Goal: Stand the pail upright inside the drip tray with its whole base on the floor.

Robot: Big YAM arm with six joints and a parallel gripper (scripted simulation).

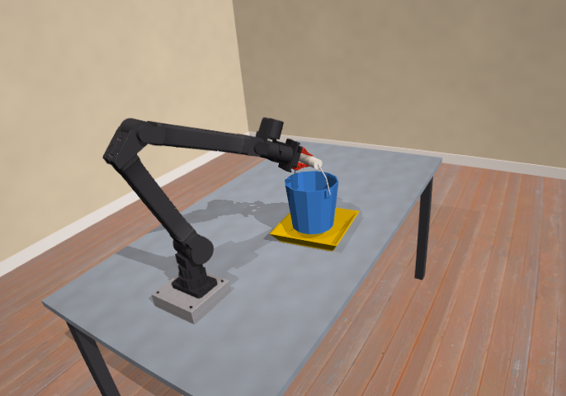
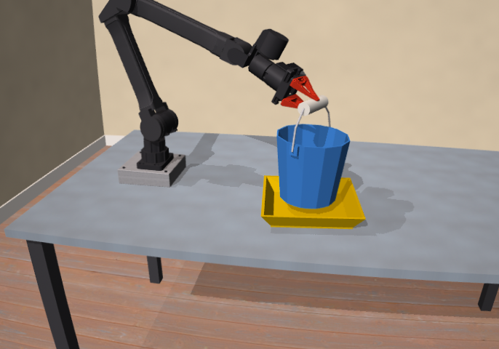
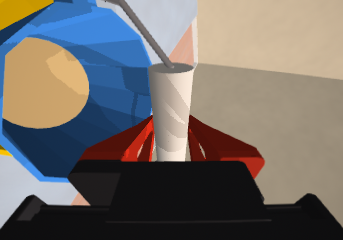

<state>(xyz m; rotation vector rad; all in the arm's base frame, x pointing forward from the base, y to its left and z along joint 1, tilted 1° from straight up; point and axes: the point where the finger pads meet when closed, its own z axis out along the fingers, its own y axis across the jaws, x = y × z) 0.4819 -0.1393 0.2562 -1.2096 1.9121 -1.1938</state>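
Now: the blue pail 100 mm below my hand. Round my hand: pail handle: 30 mm below; then yellow drip tray: 10 mm ahead, 10 mm to the right, 280 mm below.
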